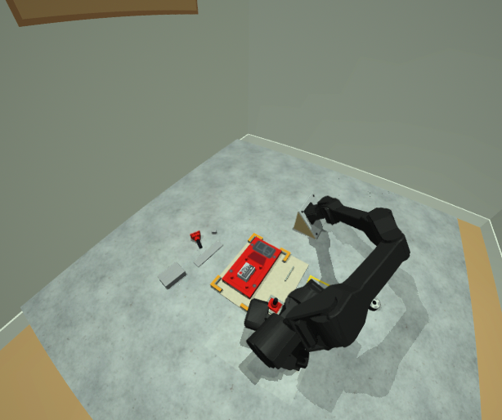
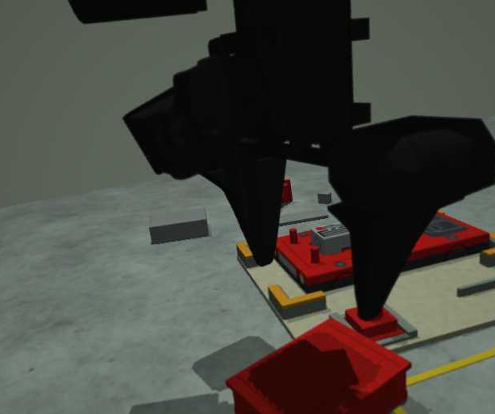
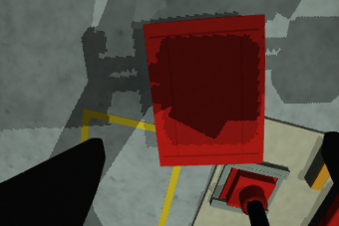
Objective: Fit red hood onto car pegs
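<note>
Right now my gripper tip is 7 cm above the red hood. Round my gripper tip: small wheel: 25 cm behind, 19 cm to the left, 8 cm below; then grey strip: 9 cm behind, 35 cm to the right, 9 cm below; then engine block: 10 cm behind, 19 cm to the right, 6 cm below.
</note>
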